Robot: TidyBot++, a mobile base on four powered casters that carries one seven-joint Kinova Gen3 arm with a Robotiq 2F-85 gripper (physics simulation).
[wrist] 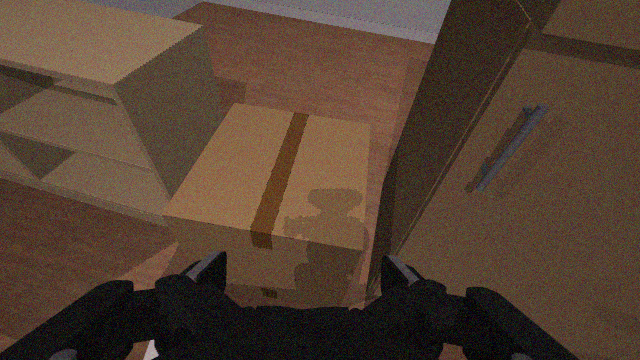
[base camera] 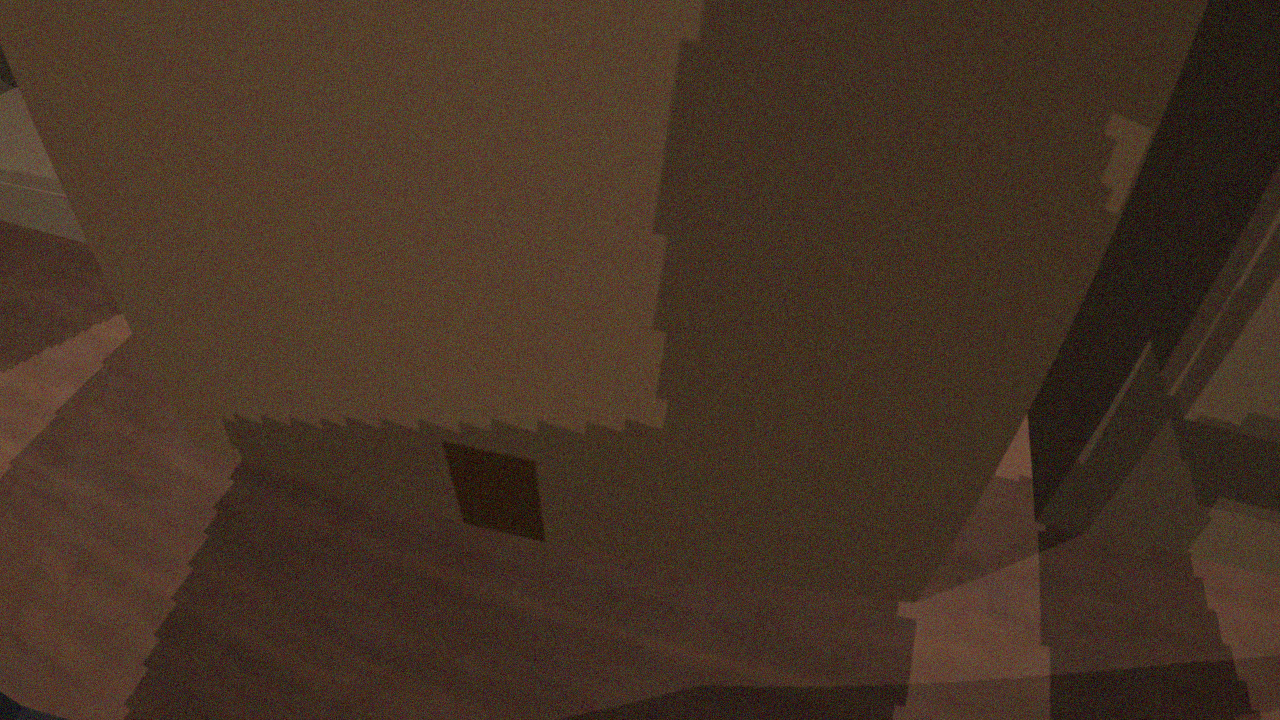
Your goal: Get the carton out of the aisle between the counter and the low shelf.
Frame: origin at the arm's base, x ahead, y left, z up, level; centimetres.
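Seen in the pictures: gripper, fingertip midpoint: (wrist: 304,270).
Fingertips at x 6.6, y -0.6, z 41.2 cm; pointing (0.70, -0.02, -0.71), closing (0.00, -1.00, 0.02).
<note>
Offsets run from my fingertips to a thing's middle. "spot": to the spot under its first point. Level surfaces: height alone.
A large cardboard carton @[dx +49.0, dy +5.7, dz -60.5 cm] (base camera: 429,223) (wrist: 240,165) with a brown tape strip stands on the floor between the low shelf (wrist: 165,100) on the left and the counter (wrist: 525,210) on the right. In the base camera view its near face fills most of the picture, very close. In the wrist view its top and part of its near face show, with a shadow on its right part. It stands close to the shelf's end; a narrow strip of floor shows between it and the counter. My gripper (wrist: 304,270) is open, its fingers apart, over the carton's near side. Whether the fingers touch it cannot be told.
The counter's door has a metal handle @[spot: dx +18.4, dy -24.1, dz -5.5 cm] (wrist: 512,147). Wooden floor @[dz -80.8 cm] (wrist: 320,65) shows behind the carton, reaching a pale wall (wrist: 350,12). In the base camera view the counter's dark edge (base camera: 1136,250) rises close at the right, and floor (base camera: 358,608) shows in front of the carton.
</note>
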